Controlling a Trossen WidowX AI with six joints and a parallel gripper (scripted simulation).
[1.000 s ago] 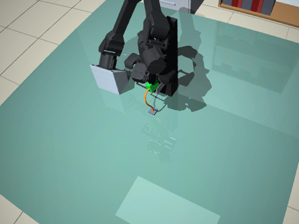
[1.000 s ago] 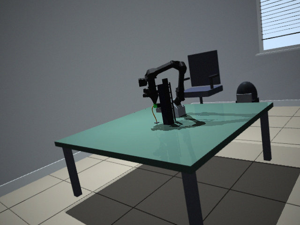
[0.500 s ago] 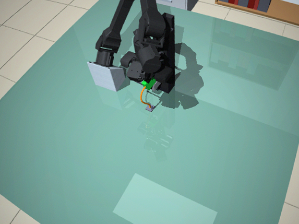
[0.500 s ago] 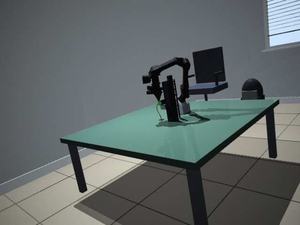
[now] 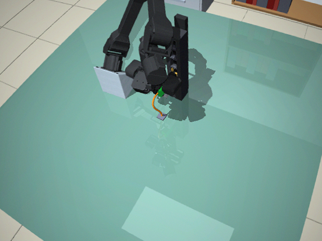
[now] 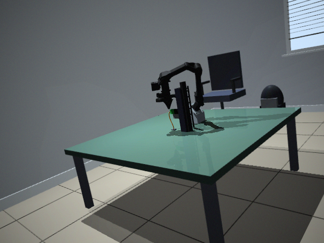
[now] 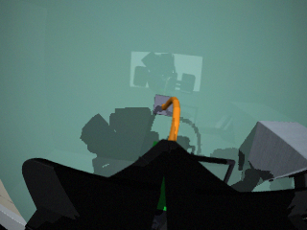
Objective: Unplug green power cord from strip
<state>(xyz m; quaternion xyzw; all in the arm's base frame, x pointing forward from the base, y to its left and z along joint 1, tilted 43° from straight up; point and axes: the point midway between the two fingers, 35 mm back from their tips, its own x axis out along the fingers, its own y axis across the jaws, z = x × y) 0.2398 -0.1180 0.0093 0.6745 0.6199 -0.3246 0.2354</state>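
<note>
Right now my gripper tip is 6 cm to the right of the green plug and 1 cm above it.
</note>
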